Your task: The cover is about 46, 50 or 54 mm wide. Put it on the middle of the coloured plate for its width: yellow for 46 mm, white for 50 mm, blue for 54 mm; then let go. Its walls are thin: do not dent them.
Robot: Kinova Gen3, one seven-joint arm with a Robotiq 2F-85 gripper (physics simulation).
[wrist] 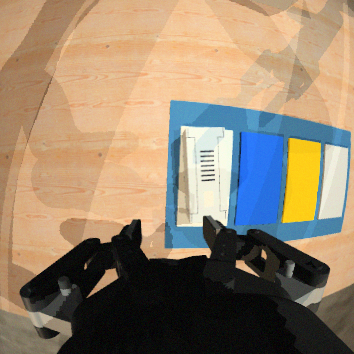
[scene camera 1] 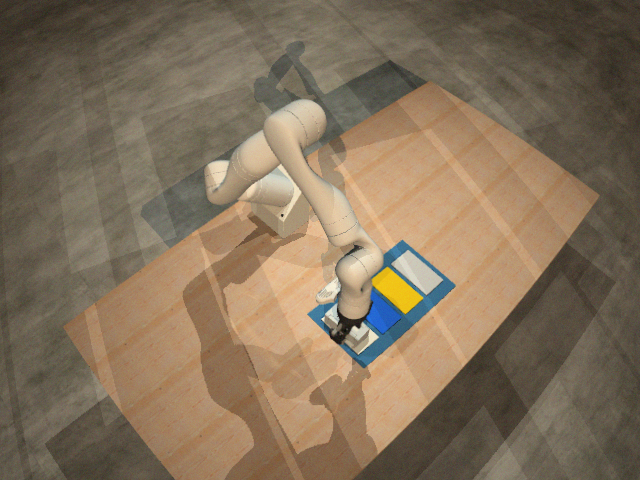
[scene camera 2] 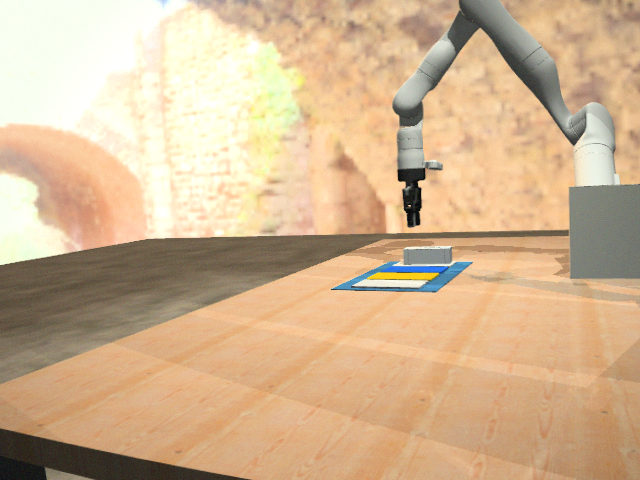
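Pixels of known places: gripper, fingertip midpoint: [wrist: 171, 226] [scene camera 1: 348, 334] [scene camera 2: 414, 226]; arm's base at its link origin: [scene camera 1: 280, 191] [scene camera 2: 598, 213].
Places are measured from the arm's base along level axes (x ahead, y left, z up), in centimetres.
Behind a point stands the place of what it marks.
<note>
The cover [scene camera 1: 360, 338] {z -9.4, x 44.7, y -21.1 cm} [scene camera 2: 428, 255] {z -10.5, x 38.6, y -16.8 cm} [wrist: 207, 190] {z -8.7, x 40.9, y -19.5 cm}, a pale long box with dark slots on top, stands upright on a cream plate [scene camera 1: 373, 338] [wrist: 226, 200] at one end of the mat. My gripper [scene camera 1: 338, 334] {z -3.6, x 42.8, y -24.6 cm} [scene camera 2: 413, 225] {z -3.6, x 42.8, y -24.6 cm} [wrist: 171, 226] {z -3.6, x 42.8, y -24.6 cm} is open and empty, pointing down above the cover's height. In the wrist view the cover lies beyond the fingertips, more towards the right finger. Beside it are the blue plate [scene camera 1: 382, 316] {z -12.7, x 45.0, y -9.9 cm} [scene camera 2: 418, 269] {z -12.7, x 40.5, y -8.5 cm} [wrist: 259, 180] {z -12.7, x 41.6, y -9.5 cm}, the yellow plate [scene camera 1: 397, 290] {z -12.7, x 43.7, y 0.1 cm} [scene camera 2: 403, 276] {z -12.7, x 43.0, y 1.2 cm} [wrist: 301, 180] {z -12.7, x 43.0, y -0.5 cm} and the white plate [scene camera 1: 417, 272] {z -12.8, x 45.1, y 9.3 cm} [scene camera 2: 390, 284] {z -12.7, x 44.7, y 11.0 cm} [wrist: 334, 182] {z -12.7, x 45.0, y 9.3 cm}. The arm partly hides the cover in scene camera 1.
The flat blue mat [scene camera 1: 366, 360] {z -13.2, x 49.2, y -23.9 cm} [scene camera 2: 449, 279] {z -13.1, x 32.5, y 4.0 cm} [wrist: 200, 115] {z -13.1, x 30.3, y -17.9 cm} carries the plates in a row on the wooden table [scene camera 1: 496, 206] {z -13.3, x 53.9, y 51.3 cm} [scene camera 2: 361, 361] {z -13.3, x 41.4, y 62.4 cm} [wrist: 100, 100] {z -13.3, x 25.8, y -32.7 cm}. The arm's pale base block [scene camera 1: 294, 219] {z -7.5, x 6.1, y -1.1 cm} [scene camera 2: 602, 232] {z -3.6, x 0.4, y 6.2 cm} stands on the table. Arm shadows cross the table.
</note>
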